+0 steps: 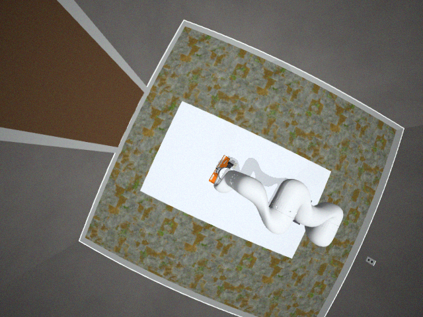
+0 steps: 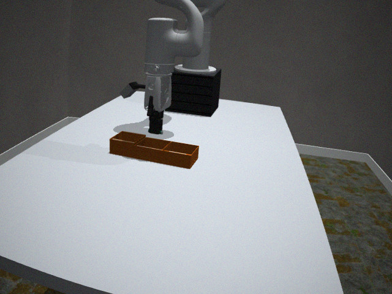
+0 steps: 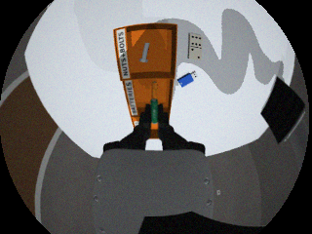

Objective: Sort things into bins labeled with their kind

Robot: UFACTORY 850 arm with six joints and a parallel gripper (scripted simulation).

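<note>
Now: the three joined orange bins 10 mm ahead of my hand and 70 mm below it. The rest, counted from my hand: grey bolt 10 mm ahead, 80 mm to the right, 80 mm below; then orange stick 80 mm below; then green cylinder 20 mm below.
</note>
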